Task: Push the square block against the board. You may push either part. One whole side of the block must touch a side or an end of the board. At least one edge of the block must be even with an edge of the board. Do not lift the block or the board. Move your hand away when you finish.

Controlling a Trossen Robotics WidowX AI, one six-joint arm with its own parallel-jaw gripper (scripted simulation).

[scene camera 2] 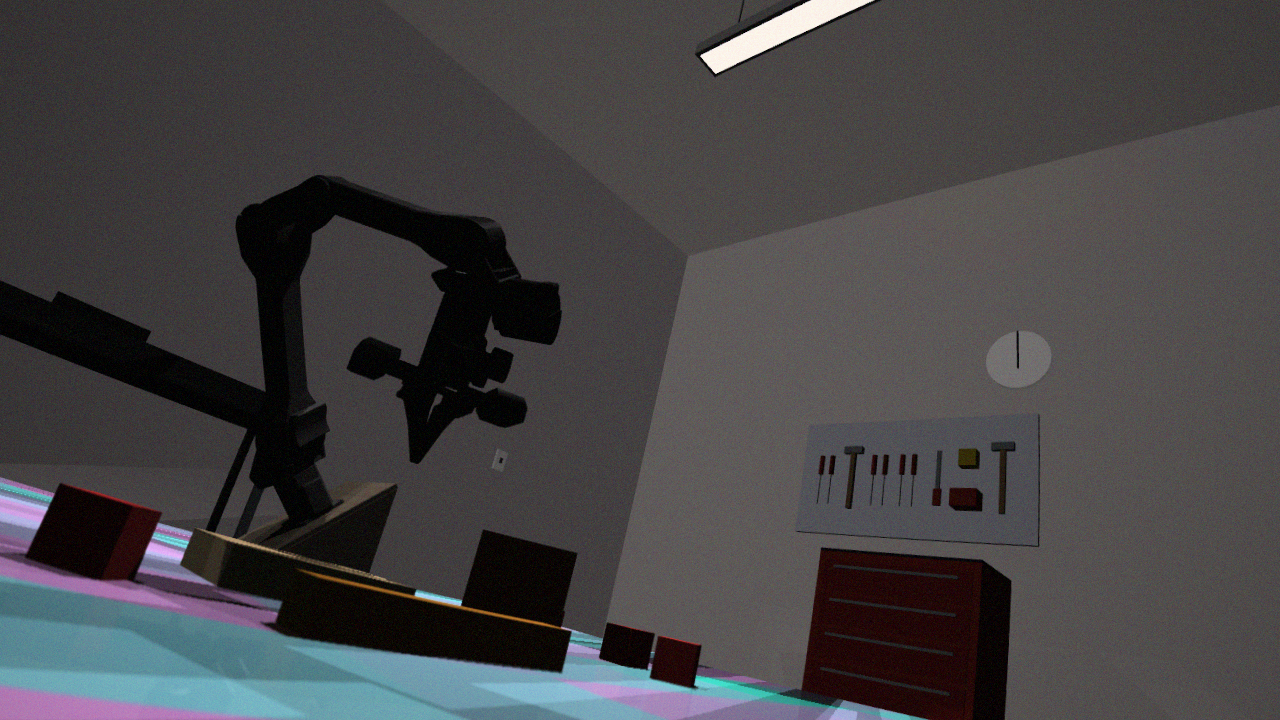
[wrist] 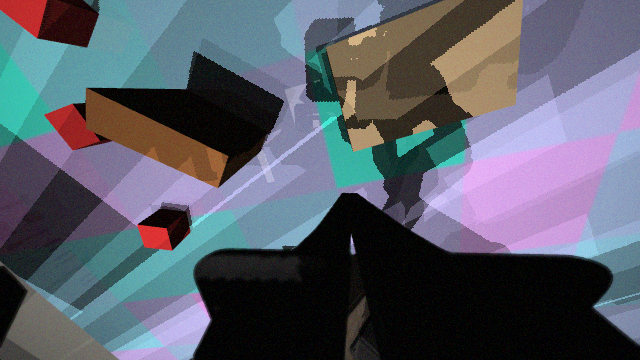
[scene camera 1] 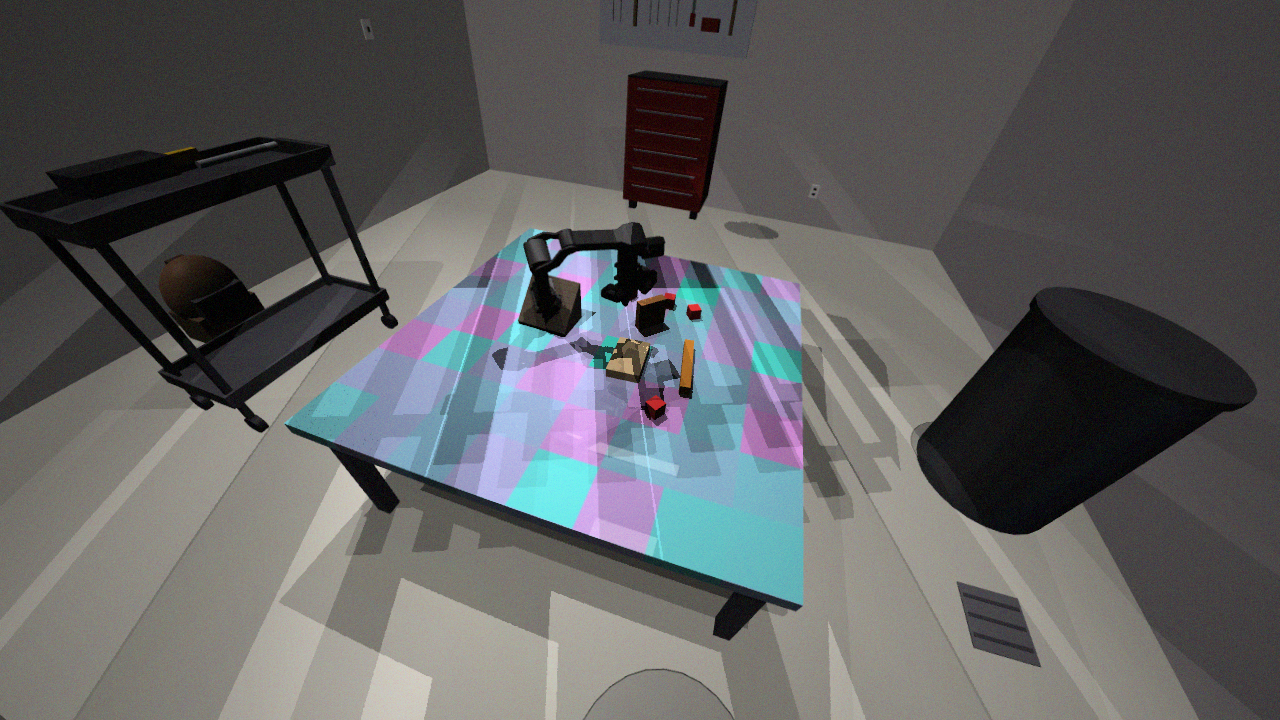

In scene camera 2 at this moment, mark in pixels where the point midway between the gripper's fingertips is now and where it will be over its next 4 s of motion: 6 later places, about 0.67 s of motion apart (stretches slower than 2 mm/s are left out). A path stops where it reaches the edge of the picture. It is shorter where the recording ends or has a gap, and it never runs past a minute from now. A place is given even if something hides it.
My gripper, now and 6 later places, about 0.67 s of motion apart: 414,462; 531,517; 528,562; 528,563; 528,562; 527,561; 526,561
